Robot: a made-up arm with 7 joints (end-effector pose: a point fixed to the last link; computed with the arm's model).
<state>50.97 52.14 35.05 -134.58 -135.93 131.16 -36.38</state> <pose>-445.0 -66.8 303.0 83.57 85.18 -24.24</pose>
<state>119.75 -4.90 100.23 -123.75 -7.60 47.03 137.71</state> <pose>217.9 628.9 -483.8 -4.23 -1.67 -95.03</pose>
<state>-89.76 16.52 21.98 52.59 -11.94 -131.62 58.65</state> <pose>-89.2 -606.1 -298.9 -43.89 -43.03 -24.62</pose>
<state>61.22 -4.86 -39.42 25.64 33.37 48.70 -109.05</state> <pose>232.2 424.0 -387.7 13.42 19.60 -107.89</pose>
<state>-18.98 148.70 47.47 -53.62 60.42 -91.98 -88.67</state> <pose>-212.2 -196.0 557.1 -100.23 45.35 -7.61</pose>
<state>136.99 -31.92 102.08 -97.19 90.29 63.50 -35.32</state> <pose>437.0 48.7 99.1 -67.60 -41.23 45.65</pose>
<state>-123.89 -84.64 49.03 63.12 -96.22 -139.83 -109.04</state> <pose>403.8 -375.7 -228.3 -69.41 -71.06 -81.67</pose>
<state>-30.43 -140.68 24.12 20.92 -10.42 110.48 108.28</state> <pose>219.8 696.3 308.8 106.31 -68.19 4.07</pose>
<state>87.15 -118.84 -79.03 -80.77 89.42 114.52 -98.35</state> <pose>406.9 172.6 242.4 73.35 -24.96 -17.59</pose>
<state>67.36 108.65 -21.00 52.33 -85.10 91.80 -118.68</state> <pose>-251.9 158.3 361.2 99.85 93.22 -27.80</pose>
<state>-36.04 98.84 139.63 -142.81 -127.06 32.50 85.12</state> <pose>-111.9 -636.1 492.3 92.68 125.57 3.65</pose>
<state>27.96 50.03 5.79 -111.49 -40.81 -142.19 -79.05</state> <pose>-434.5 -106.3 486.5 158.84 47.34 19.12</pose>
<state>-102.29 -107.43 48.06 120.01 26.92 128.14 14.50</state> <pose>-305.9 71.9 33.0 34.10 56.65 -18.90</pose>
